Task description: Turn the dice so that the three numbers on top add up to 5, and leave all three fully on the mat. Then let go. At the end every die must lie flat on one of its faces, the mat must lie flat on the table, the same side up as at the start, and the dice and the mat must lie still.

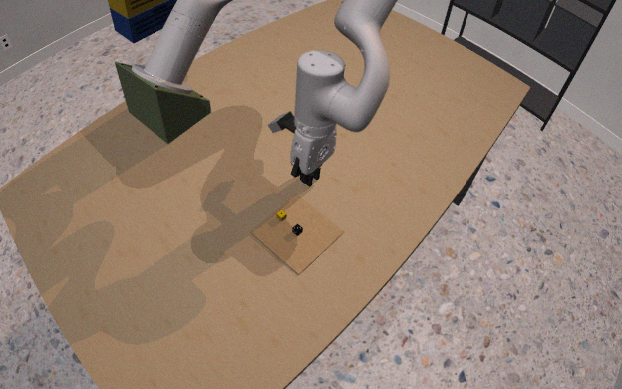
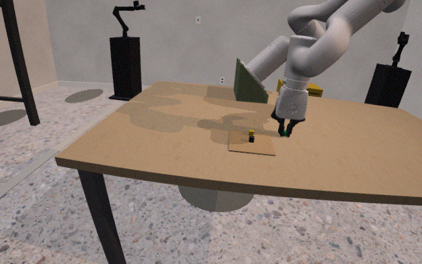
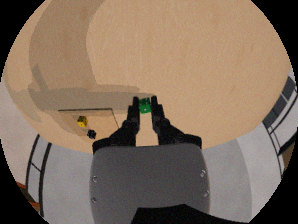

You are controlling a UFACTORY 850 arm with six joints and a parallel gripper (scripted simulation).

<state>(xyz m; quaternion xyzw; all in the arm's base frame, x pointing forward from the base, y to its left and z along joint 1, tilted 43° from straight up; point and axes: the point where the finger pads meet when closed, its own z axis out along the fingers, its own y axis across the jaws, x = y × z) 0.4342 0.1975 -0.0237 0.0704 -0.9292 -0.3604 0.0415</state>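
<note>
Now: hand 10 mm above the green die. Also, from my hand: tan mat (120 mm to the right, 90 mm ahead, 20 mm below); then black die (120 mm to the right, 90 mm ahead, 10 mm below); then yellow die (120 mm to the right, 40 mm ahead, 10 mm below).
</note>
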